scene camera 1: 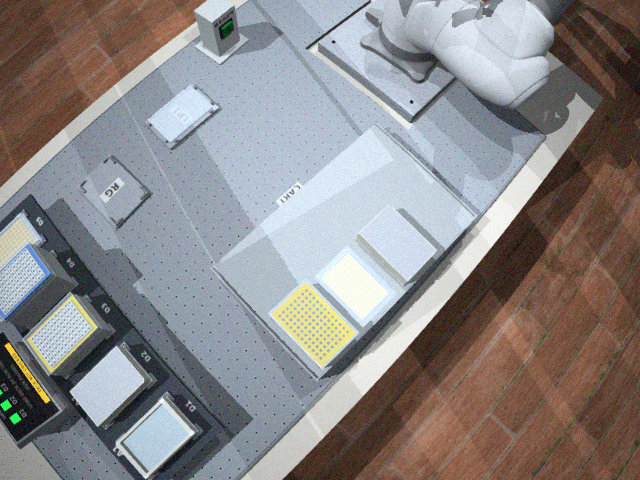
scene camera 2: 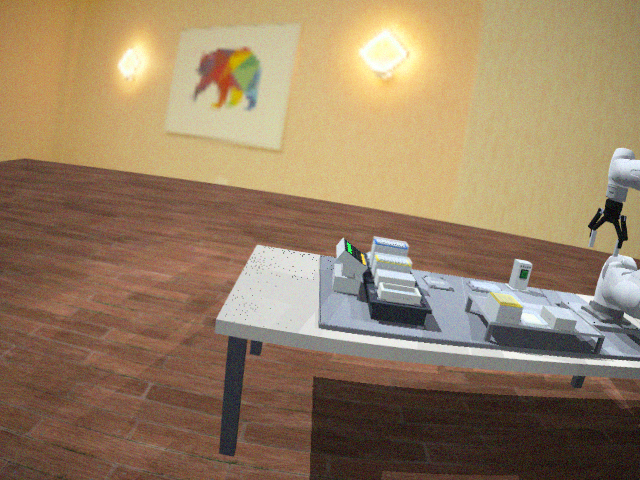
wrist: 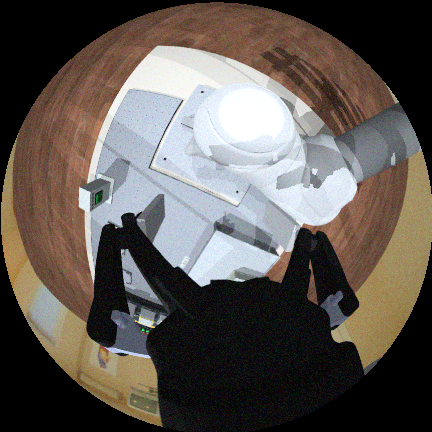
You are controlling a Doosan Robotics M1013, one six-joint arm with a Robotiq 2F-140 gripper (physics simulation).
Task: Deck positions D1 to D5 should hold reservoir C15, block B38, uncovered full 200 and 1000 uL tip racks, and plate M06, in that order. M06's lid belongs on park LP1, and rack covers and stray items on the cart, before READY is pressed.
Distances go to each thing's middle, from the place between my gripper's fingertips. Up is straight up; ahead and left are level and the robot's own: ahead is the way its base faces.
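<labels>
The box with green button [wrist: 90,195] is a fair way ahead of my hand, far to the right of it and a fair way below it. The RG pad [scene camera 1: 131,195] is 0.27 m to the right of my hand, 0.61 m ahead of it and 0.29 m below it. Going by their middles, the box with green button is the nearest to my hand of the things named here.
</labels>
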